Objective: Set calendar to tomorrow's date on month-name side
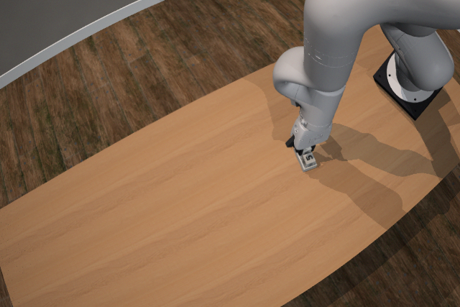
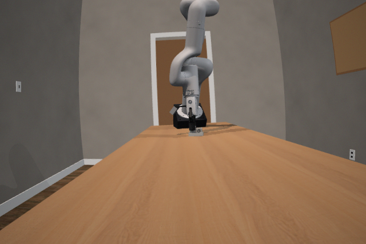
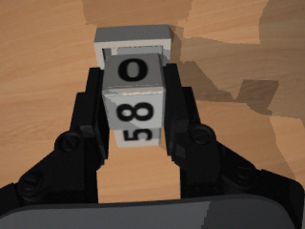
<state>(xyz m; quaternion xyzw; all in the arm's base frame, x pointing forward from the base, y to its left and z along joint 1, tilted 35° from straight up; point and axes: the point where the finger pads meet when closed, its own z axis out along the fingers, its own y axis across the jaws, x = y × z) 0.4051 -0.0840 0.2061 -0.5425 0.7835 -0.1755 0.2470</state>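
Right now the calendar tray is 2 cm to the left of my hand and 4 cm below it. The rest, counted from my hand: white digit cube 2 cm below.
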